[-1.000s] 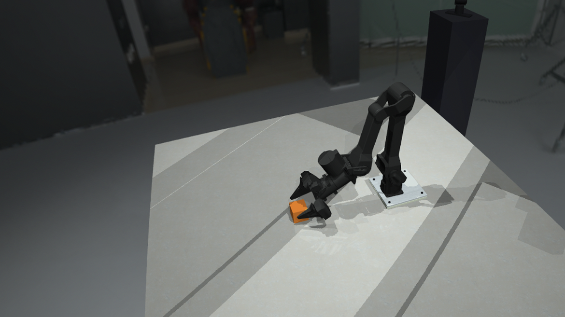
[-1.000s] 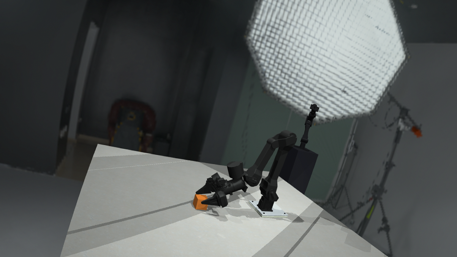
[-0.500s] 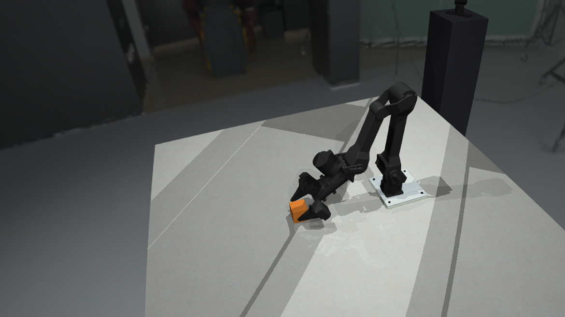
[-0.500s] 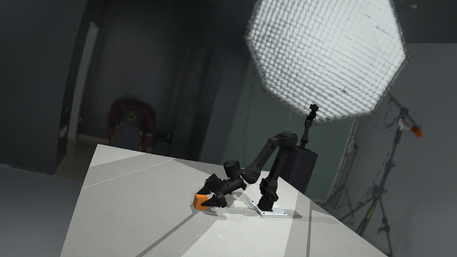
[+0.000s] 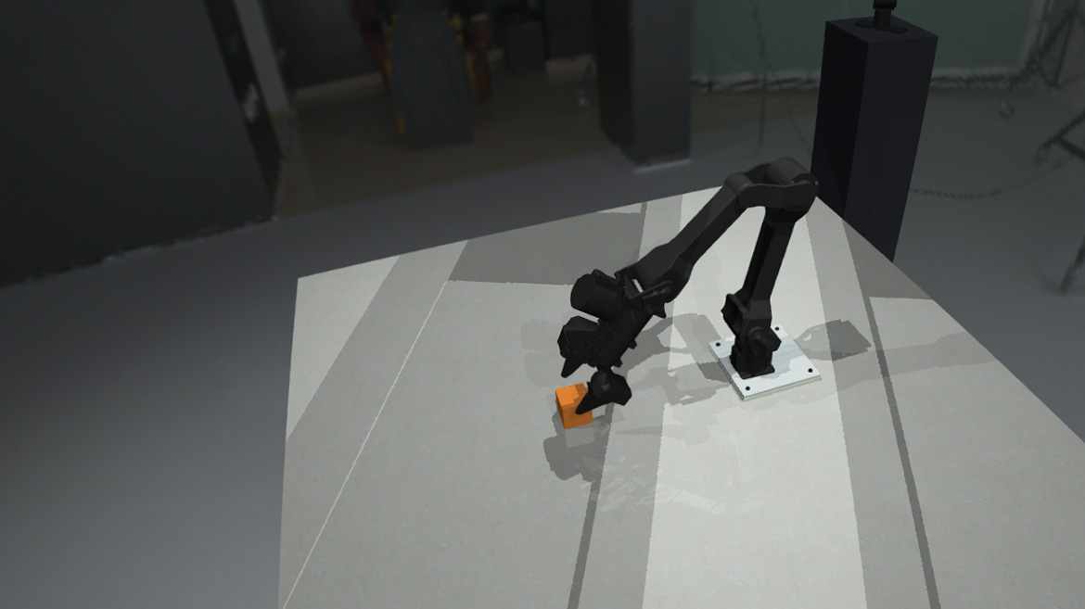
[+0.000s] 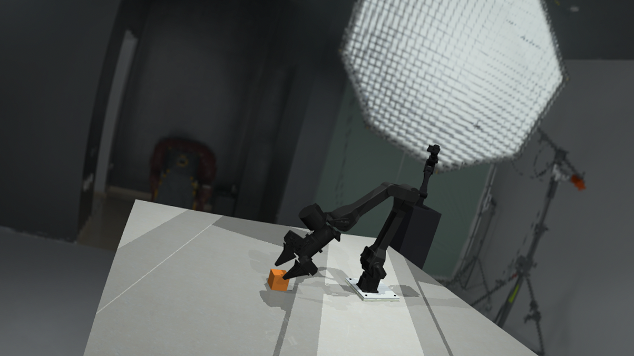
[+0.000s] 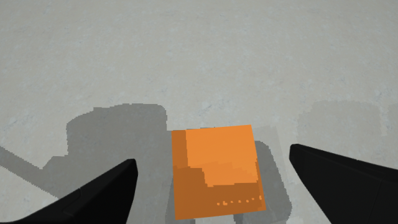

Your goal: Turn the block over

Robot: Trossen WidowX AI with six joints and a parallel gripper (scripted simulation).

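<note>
My gripper tip is now 3 cm above the orange block and 2 cm past it.
</note>
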